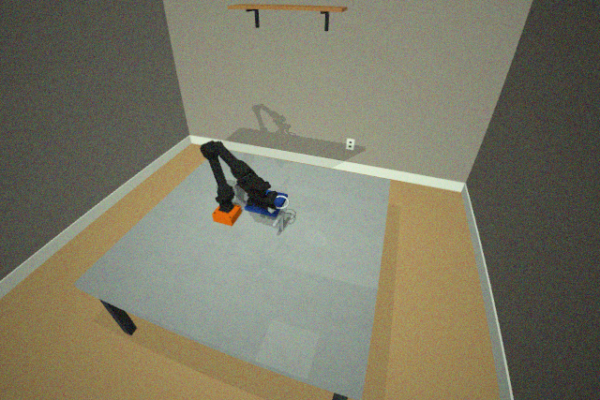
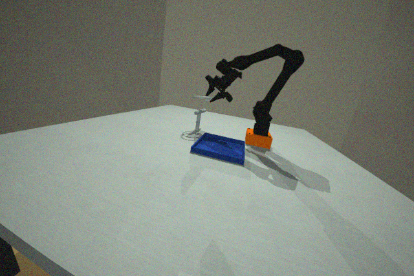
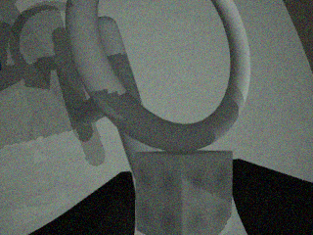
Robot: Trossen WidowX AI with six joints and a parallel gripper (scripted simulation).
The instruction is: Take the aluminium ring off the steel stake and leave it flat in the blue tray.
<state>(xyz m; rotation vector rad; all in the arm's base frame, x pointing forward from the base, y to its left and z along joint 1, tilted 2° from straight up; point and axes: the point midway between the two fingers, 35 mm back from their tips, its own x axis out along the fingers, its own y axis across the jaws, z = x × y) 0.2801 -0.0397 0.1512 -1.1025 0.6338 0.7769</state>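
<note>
My gripper tip is now 150 mm past the blue tray, 210 mm to the right of it and 160 mm above it. From my gripper tip the other things lie so: aluminium ring 10 mm ahead, 40 mm to the left, 10 mm above.
</note>
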